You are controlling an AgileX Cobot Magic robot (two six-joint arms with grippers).
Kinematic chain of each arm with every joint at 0, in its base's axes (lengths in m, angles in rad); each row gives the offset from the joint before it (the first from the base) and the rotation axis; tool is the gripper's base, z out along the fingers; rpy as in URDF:
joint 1: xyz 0 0 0.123 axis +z
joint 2: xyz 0 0 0 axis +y
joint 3: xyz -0.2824 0 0.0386 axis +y
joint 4: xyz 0.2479 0 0.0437 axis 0.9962 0 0.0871
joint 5: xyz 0 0 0 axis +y
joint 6: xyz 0.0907 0 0.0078 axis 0.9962 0 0.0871
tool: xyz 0 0 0 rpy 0 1.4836 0
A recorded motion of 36 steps. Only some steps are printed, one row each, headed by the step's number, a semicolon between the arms.
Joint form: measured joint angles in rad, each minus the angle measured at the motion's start. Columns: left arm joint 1, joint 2, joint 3, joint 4, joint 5, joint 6; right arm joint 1, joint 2, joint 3, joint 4, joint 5, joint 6.
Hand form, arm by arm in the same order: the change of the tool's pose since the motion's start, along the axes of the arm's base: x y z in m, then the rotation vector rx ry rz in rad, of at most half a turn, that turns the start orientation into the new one. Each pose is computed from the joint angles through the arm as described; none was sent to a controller.
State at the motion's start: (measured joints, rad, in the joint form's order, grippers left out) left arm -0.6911 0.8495 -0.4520 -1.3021 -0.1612 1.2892; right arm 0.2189 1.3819 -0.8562 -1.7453 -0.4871 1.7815
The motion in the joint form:
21: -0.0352 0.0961 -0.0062 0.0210 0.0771 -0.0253; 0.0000 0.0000 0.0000 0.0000 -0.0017 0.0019
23: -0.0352 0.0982 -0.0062 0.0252 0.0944 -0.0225; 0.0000 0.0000 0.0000 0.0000 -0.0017 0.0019
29: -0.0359 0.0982 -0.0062 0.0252 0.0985 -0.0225; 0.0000 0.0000 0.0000 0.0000 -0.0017 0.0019
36: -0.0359 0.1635 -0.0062 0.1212 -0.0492 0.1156; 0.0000 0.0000 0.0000 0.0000 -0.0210 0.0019
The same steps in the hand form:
21: 0.0032 -0.0201 -0.0174 0.0476 0.1016 -0.1040; -0.0001 0.0001 0.0000 0.0019 0.0016 0.0007
23: 0.0024 -0.0214 -0.0182 0.0531 0.1069 -0.1218; -0.0001 0.0001 0.0000 0.0019 0.0016 0.0007
29: 0.0021 -0.0218 -0.0183 0.0529 0.1087 -0.1262; -0.0001 0.0001 0.0000 0.0019 0.0016 0.0007
36: 0.0173 -0.0191 -0.0253 0.2853 -0.0328 -0.0752; -0.0013 0.0014 0.0001 0.0090 0.0067 0.0179

